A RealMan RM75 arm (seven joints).
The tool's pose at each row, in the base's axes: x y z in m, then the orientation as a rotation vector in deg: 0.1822, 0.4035, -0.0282, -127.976, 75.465, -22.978; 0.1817, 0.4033, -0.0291, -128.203, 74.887, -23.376; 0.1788, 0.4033, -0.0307, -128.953, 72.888, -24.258; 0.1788, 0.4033, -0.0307, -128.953, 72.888, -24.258; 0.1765, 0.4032, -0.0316, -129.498, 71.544, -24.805; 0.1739, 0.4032, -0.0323, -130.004, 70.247, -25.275; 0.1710, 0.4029, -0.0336, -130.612, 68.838, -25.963; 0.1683, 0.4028, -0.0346, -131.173, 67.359, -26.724
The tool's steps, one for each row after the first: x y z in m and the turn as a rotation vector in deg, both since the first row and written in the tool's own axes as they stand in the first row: -0.0001, 0.0009, 0.0004, 0.186, 0.094, -0.503; -0.0015, 0.0039, 0.0003, 0.717, 0.088, -2.126; -0.0015, 0.0039, 0.0003, 0.717, 0.088, -2.126; -0.0025, 0.0062, -0.0001, 1.018, 0.071, -3.231; -0.0037, 0.0084, -0.0008, 1.299, 0.017, -4.279; -0.0049, 0.0114, -0.0012, 1.590, 0.099, -5.483; -0.0061, 0.0139, -0.0017, 1.952, 0.201, -6.724
